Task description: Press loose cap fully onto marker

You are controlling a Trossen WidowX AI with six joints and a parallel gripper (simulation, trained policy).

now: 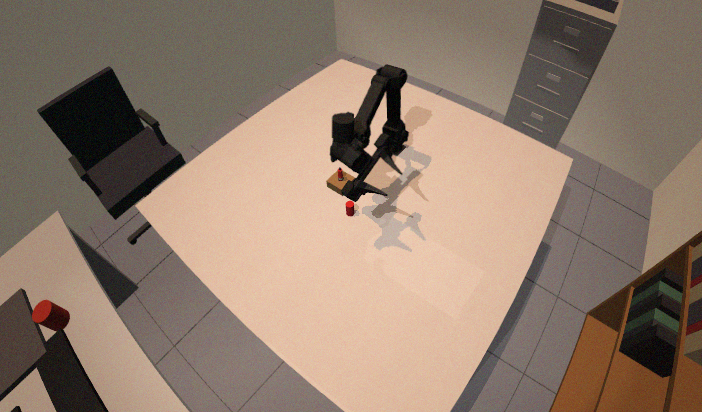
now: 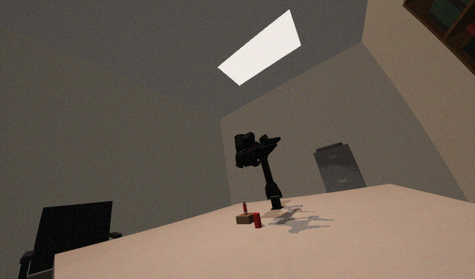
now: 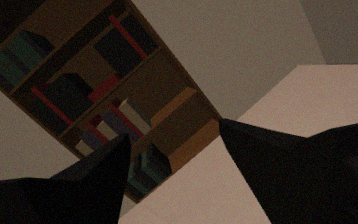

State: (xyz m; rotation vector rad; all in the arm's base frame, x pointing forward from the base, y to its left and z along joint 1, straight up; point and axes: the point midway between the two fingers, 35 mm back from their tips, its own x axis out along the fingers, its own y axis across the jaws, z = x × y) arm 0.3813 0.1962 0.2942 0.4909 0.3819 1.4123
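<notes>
The red cap lies 270 mm below my gripper tip, 170 mm to the right of it and 30 mm behind it. Also, from my gripper tip: tan holder block (280 mm to the right, 280 mm below, 110 mm behind); marker (280 mm to the right, 230 mm below, 110 mm behind).
</notes>
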